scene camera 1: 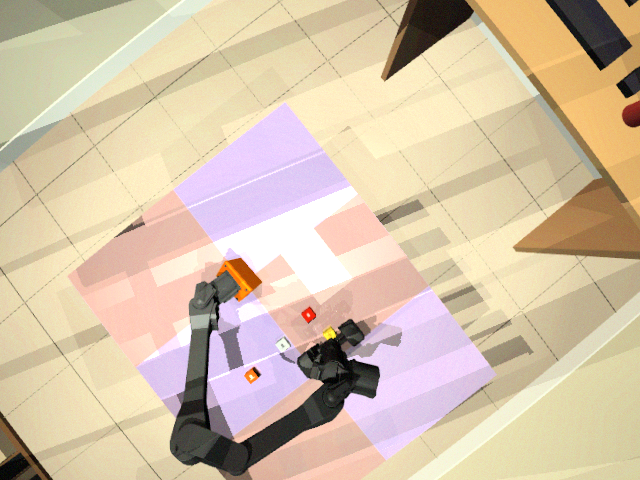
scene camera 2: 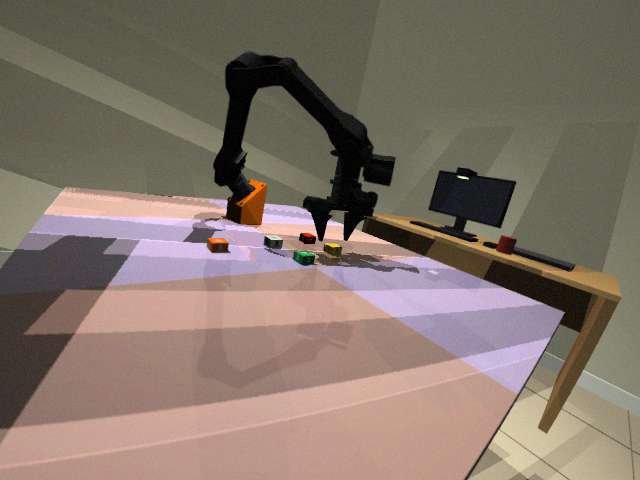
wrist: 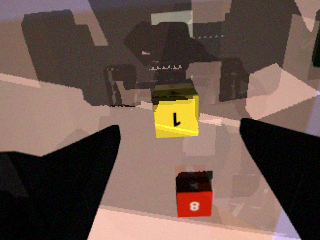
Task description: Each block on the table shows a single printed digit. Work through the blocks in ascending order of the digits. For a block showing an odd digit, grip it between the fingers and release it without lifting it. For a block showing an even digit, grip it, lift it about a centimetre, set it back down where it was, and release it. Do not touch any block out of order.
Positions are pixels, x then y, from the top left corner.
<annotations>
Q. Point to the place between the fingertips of my gripper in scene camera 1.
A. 329, 336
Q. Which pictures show my gripper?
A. Scene camera 1, scene camera 2 and the wrist view: all of them.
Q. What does my gripper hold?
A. Nothing.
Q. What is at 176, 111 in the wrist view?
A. A yellow block.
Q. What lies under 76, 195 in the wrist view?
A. My gripper.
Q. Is my gripper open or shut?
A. Open.
</annotations>
